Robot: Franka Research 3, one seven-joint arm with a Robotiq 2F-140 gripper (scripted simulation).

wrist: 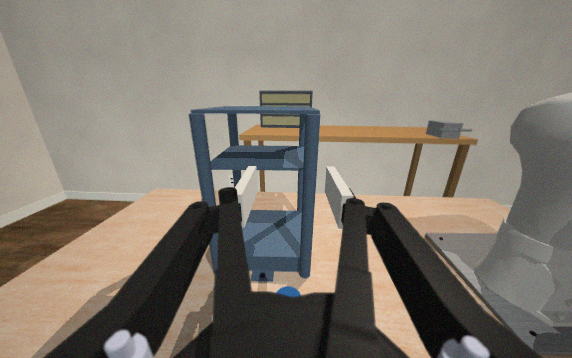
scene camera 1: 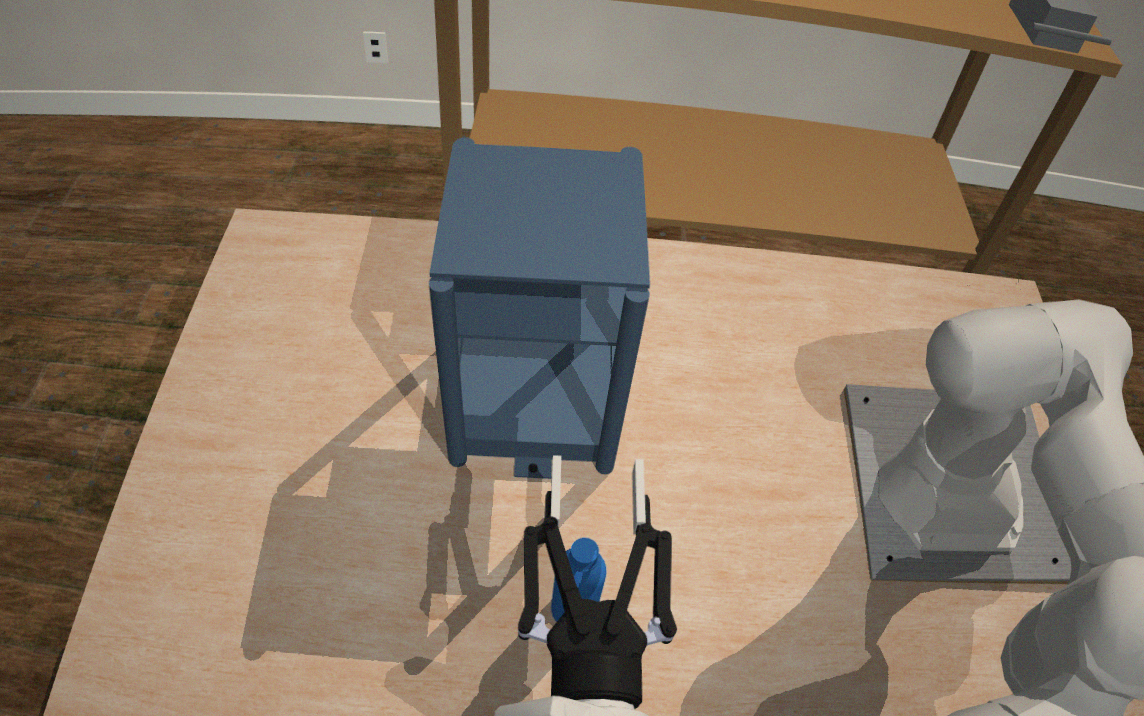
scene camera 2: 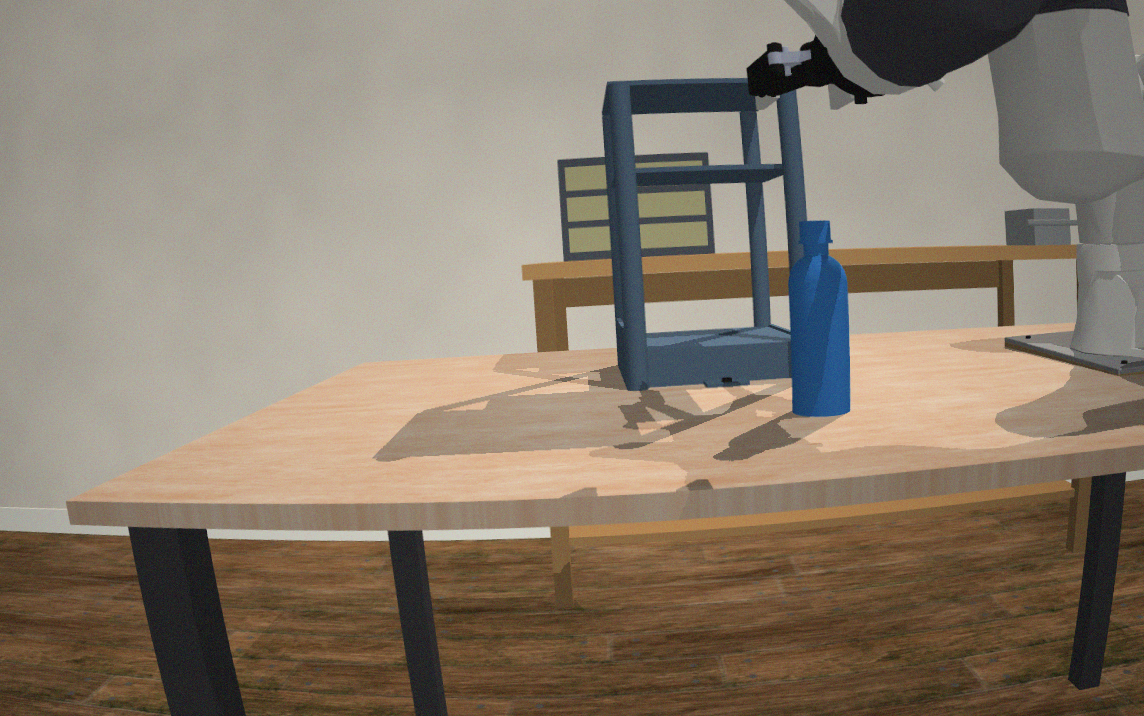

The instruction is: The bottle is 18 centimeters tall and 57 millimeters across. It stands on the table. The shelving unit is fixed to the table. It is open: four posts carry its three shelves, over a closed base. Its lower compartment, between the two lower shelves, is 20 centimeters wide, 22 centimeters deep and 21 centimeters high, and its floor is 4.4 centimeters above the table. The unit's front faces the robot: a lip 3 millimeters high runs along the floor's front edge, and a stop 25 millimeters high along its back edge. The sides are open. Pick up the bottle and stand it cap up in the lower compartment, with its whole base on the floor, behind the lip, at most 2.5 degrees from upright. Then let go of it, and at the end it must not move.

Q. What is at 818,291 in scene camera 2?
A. A bottle.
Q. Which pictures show my gripper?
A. The wrist view, scene camera 1 and scene camera 2: all of them.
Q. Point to a shelving unit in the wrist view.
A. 275,240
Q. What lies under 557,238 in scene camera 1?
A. A shelving unit.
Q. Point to a shelving unit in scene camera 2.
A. At 726,357
